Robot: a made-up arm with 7 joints.
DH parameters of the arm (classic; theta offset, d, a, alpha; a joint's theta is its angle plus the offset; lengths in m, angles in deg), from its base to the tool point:
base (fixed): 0 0.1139 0 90
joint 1: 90 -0.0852 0.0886 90
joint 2: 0 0.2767 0.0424 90
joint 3: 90 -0.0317 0.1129 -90
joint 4: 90 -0.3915 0.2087 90
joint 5: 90 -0.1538 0.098 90
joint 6: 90 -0.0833 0.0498 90
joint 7: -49.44 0 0.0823 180
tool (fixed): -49.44 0.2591 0 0
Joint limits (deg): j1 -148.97..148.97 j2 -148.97..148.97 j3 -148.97..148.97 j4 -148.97..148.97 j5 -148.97..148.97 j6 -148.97..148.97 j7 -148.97..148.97
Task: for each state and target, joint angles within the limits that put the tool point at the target. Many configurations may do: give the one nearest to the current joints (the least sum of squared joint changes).
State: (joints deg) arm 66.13 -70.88 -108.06 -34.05 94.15 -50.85 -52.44
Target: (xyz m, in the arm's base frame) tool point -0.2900 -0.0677 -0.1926
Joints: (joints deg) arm 81.13 -62.77 -128.85 -32.71 91.18 -51.30 -51.57
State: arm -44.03 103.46 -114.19 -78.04 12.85 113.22 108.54
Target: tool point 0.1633 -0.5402 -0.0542
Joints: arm -31.22 71.49 -71.29 -111.47 -3.73 126.19 114.13
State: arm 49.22 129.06 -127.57 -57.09 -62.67 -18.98 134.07
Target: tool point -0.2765 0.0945 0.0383
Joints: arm 28.01 127.82 -122.55 -86.89 -27.26 -25.56 130.54
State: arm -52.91 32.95 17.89 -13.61 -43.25 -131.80 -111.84
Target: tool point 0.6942 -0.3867 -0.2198
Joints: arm -40.59 18.40 8.96 -37.11 -87.52 -144.50 -120.09
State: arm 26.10 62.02 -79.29 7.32 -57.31 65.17 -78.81
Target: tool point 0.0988 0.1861 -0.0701
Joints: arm 24.42 60.84 -86.82 -0.92 -62.25 74.79 -82.16
